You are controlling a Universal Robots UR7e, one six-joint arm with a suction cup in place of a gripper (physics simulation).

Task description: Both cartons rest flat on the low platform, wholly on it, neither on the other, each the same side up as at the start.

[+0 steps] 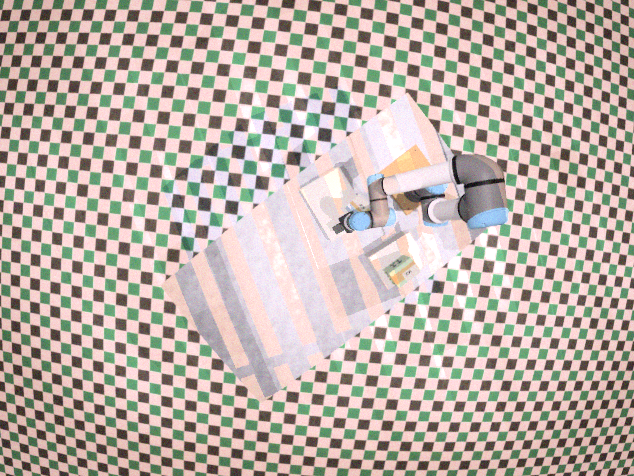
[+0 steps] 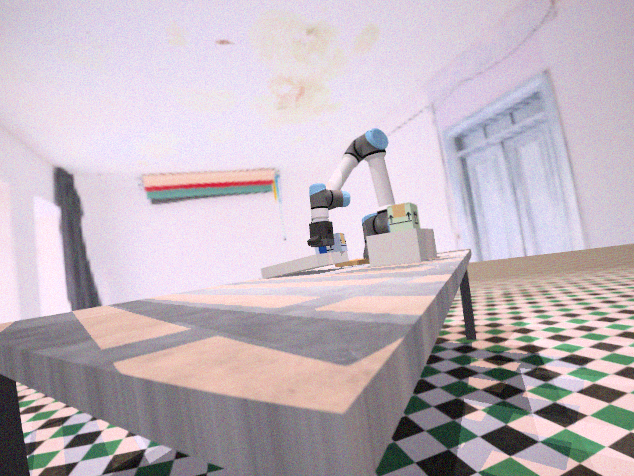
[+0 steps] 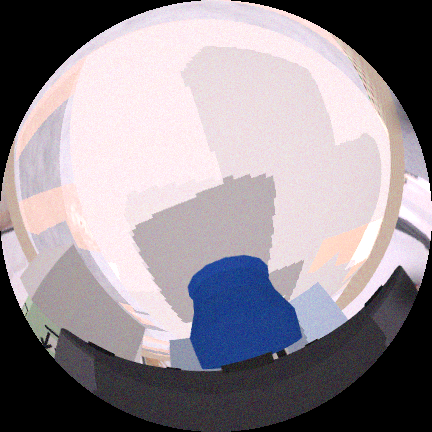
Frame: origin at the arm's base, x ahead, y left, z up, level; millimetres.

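Seen in the pictures: hand at its tool point: (image 3: pixel 227 267).
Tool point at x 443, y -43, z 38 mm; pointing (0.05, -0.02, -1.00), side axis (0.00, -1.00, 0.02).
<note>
A point is followed by its place in that frame.
The low platform (image 1: pixel 318 197) @[y -230, x 495, z 32 mm] (image 2: pixel 294 263) @[y -112, x 558, z 27 mm] (image 3: pixel 140 110) is a wide pale slab, tilted: its end near the arm is raised and its far end is low. My suction cup (image 1: pixel 348 224) @[y -43, x 443, z 37 mm] (image 2: pixel 322 250) (image 3: pixel 240 305) is pressed against its top near one edge, and that side is up with the cup; the contact itself is hidden. The light blue carton (image 1: pixel 359 205) @[y -86, x 352, z 128 mm] (image 2: pixel 340 241) @[y 10, x 375, z 96 mm] (image 3: pixel 319 310) @[y -98, x 402, z 65 mm] stands on the raised part, right beside the cup, partly hidden by the gripper and leaning slightly with the slab. The green carton (image 1: pixel 400 268) @[y 266, x 349, z 199 mm] (image 2: pixel 403 217) @[y 316, x 403, z 146 mm] (image 3: pixel 37 322) stands upright on the taller block.
The taller pale block (image 1: pixel 384 253) @[y 190, x 358, z 96 mm] (image 2: pixel 393 246) @[y 272, x 436, z 43 mm] (image 3: pixel 87 300) @[y 165, x 361, z 20 mm] stands on the table (image 1: pixel 286 245) @[y -100, x 777, z -24 mm] (image 2: pixel 245 358) @[y 533, x 1381, z -24 mm] beside the low platform. A flat orange panel (image 1: pixel 404 159) @[y -172, x -25, z 1 mm] (image 2: pixel 351 262) @[y -84, x 140, z -8 mm] lies near the arm's base. The arm's links pass over it.
</note>
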